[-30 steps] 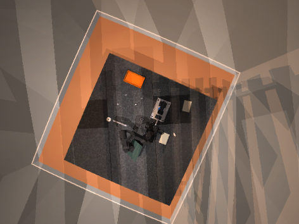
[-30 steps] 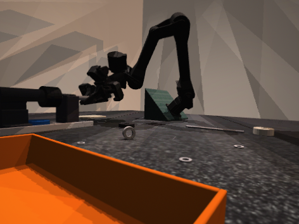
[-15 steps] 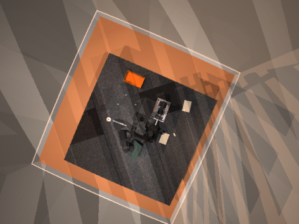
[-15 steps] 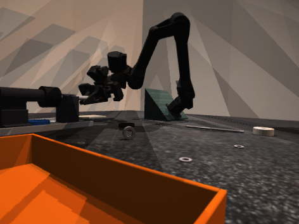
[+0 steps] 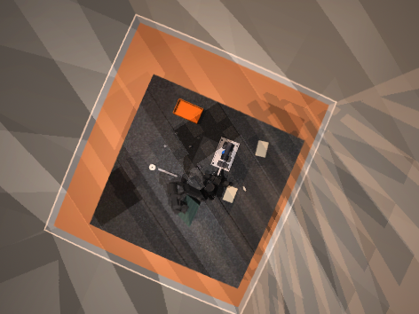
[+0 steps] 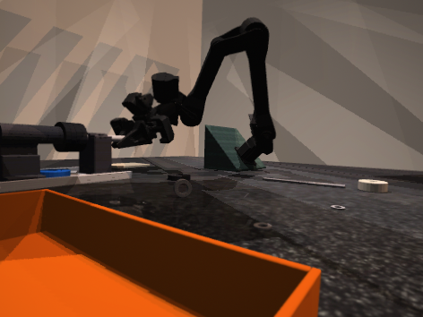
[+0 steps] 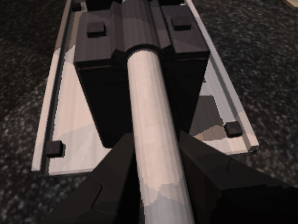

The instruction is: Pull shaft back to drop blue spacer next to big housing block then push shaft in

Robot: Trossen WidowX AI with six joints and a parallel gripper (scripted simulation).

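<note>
The blue spacer lies 13 cm ahead of my gripper tip, 5 cm below it and 3 cm to the left of it. Also, from my gripper tip: orange tray (44 cm to the left, 25 cm ahead, 5 cm below); grey shaft (4 cm ahead, 2 cm above, 1 cm to the left); white disc (45 cm to the left, 26 cm behind, 5 cm below).
</note>
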